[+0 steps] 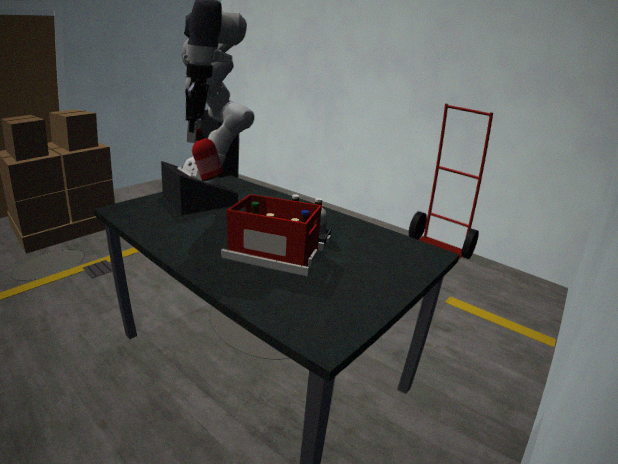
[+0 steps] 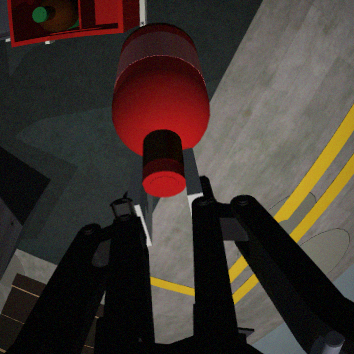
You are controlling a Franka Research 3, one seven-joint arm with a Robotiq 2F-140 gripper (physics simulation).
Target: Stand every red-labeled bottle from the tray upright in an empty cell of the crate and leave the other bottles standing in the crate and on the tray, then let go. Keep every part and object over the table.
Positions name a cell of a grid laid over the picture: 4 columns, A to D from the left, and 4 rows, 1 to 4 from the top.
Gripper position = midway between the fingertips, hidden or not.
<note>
In view: the gripper (image 1: B2), a red-labeled bottle (image 1: B2) and a pale crate strip (image 1: B3).
The red-labeled bottle is seen too in image 2 (image 2: B2). The gripper shows as well in image 2 (image 2: B2).
</note>
